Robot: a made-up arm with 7 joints. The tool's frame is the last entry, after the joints.
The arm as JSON. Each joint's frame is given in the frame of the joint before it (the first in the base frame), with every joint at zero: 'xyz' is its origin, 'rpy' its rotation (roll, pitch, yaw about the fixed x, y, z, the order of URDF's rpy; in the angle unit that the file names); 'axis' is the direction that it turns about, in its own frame. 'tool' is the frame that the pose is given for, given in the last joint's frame.
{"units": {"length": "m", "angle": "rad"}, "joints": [
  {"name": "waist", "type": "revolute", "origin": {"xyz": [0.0, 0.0, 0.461], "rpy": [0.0, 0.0, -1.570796]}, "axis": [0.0, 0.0, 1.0]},
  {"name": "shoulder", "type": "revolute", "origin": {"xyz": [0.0, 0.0, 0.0], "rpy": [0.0, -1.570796, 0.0]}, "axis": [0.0, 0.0, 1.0]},
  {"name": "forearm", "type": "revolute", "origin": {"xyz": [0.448, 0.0, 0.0], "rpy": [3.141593, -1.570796, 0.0]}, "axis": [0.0, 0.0, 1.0]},
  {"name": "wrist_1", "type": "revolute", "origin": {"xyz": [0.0, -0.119, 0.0], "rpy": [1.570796, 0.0, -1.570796]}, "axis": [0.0, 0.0, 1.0]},
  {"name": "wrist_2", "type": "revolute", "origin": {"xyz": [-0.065, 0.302, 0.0], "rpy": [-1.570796, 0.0, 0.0]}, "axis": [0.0, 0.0, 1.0]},
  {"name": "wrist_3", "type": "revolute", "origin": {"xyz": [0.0, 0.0, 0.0], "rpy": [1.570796, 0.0, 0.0]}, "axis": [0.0, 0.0, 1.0]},
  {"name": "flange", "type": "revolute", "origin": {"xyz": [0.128, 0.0, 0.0], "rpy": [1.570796, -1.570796, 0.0]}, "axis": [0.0, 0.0, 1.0]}
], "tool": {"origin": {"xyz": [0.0, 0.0, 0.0], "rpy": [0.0, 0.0, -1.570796]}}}
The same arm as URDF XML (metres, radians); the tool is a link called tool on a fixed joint. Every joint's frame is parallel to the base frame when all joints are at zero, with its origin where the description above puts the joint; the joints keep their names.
<robot name="arm">
<joint name="tool_joint" type="fixed"><parent link="link7"/><child link="tool"/><origin xyz="0 0 0" rpy="-3.1416 0 0"/></joint>
<joint name="flange" type="continuous"><parent link="link6"/><child link="link7"/><origin xyz="0.128 0 0"/><axis xyz="0 0 -1"/></joint>
<joint name="wrist_3" type="continuous"><parent link="link5"/><child link="link6"/><origin xyz="0 0 0"/><axis xyz="0 -1 0"/></joint>
<joint name="wrist_2" type="continuous"><parent link="link4"/><child link="link5"/><origin xyz="-0.065 0 0.302"/><axis xyz="0 0 1"/></joint>
<joint name="wrist_1" type="continuous"><parent link="link3"/><child link="link4"/><origin xyz="0.119 0 0"/><axis xyz="0 -1 0"/></joint>
<joint name="forearm" type="continuous"><parent link="link2"/><child link="link3"/><origin xyz="0 0 0.448"/><axis xyz="0 0 1"/></joint>
<joint name="shoulder" type="continuous"><parent link="link1"/><child link="link2"/><origin xyz="0 0 0"/><axis xyz="0 1 0"/></joint>
<joint name="waist" type="continuous"><parent link="base_link"/><child link="link1"/><origin xyz="0 0 0.461"/><axis xyz="0 0 1"/></joint>
<link name="base_link"/>
<link name="link1"/>
<link name="link2"/>
<link name="link3"/>
<link name="link4"/>
<link name="link5"/>
<link name="link6"/>
<link name="link7"/>
<link name="tool"/>
</robot>

